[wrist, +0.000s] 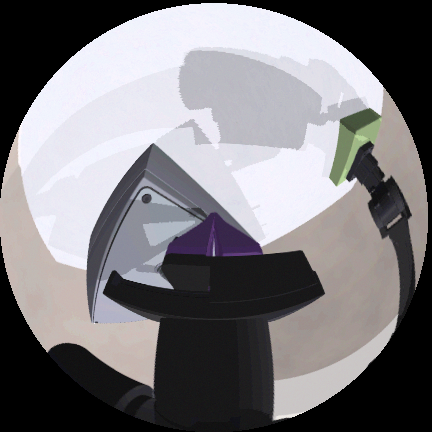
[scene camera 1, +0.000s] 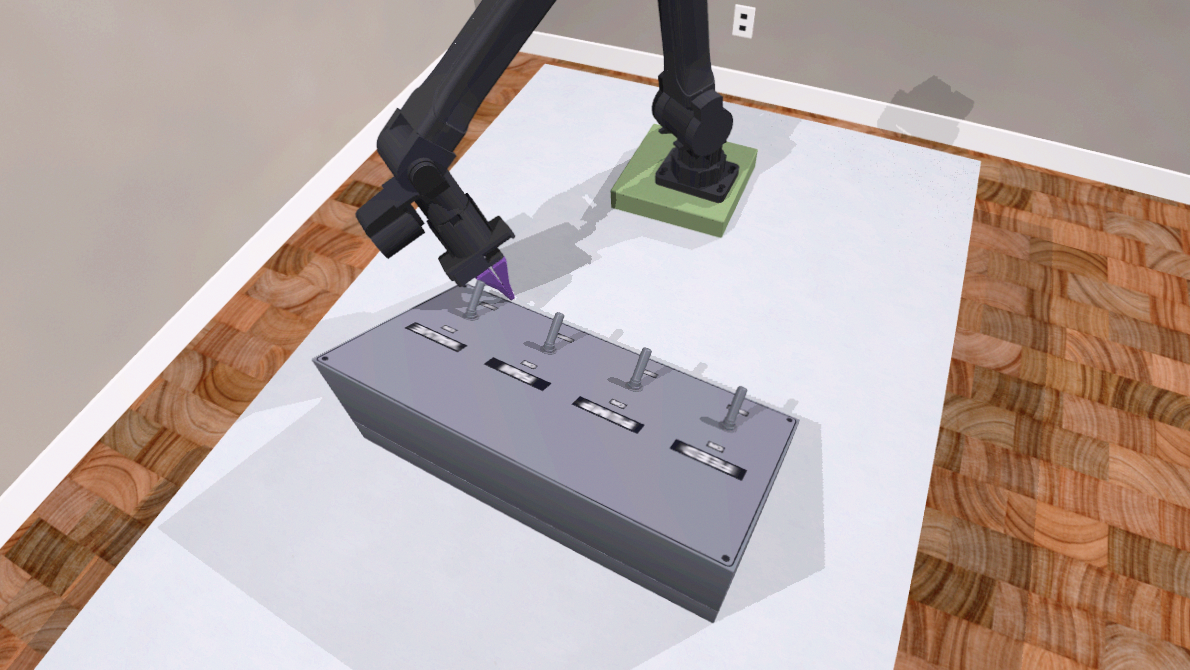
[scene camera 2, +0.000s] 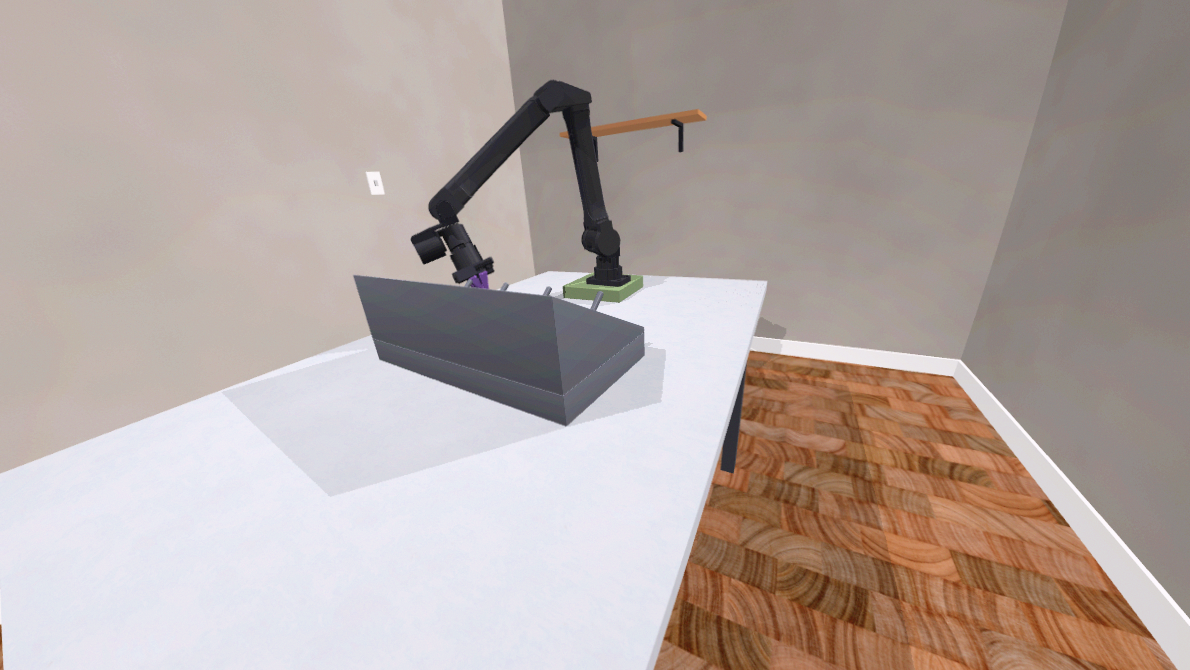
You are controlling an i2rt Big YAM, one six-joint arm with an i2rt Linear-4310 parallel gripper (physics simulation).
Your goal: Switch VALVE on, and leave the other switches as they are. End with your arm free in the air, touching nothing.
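Places are measured from the arm's base along level axes (x back, y right, z up), in centimetres.
Pixels of known places: gripper, fingertip midpoint: (wrist: pixel 213 217) (scene camera 1: pixel 512 297); arm's base, origin of the base link: (wrist: pixel 358 159) (scene camera 1: pixel 696 177) (scene camera 2: pixel 608 282).
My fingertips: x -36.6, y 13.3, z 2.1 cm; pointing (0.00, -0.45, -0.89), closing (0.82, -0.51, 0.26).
Observation:
For each thing: its top centre in the pictures, then the offset to it from my fingertips. Level surfaces: height alone.
- leftmost lever, middle of its top: (scene camera 1: pixel 473 288) dx -5.5, dy +1.3, dz +7.1 cm
- rightmost, middle of its top: (scene camera 1: pixel 737 397) (scene camera 2: pixel 595 292) dx -6.7, dy -34.6, dz +7.1 cm
- white table, its level: dz -6.0 cm
A grey switch box (scene camera 1: pixel 466 399) (scene camera 2: pixel 466 332) (wrist: pixel 120 250) has a sloping panel with a row of toggle levers. The leftmost lever (scene camera 1: pixel 475 301) and three more, the second (scene camera 1: pixel 552 334), third (scene camera 1: pixel 640 367) and rightmost (scene camera 1: pixel 736 407), all lean toward the far edge, away from the small ON marks. The name labels are too blurred to read, so I cannot tell which is VALVE. My gripper (scene camera 1: pixel 511 296) (scene camera 2: pixel 480 287) (wrist: pixel 213 217) is shut and empty. Its purple tips are low at the box's far edge, close beside the leftmost lever; contact is not clear. That lever is hidden in the wrist view.
The arm's base stands on a green block (scene camera 1: pixel 666 209) (scene camera 2: pixel 592 293) (wrist: pixel 345 145) behind the box on the white table (scene camera 1: pixel 882 332) (scene camera 2: pixel 333 565). A wall runs along the left side. A wooden shelf (scene camera 2: pixel 649 124) hangs on the back wall.

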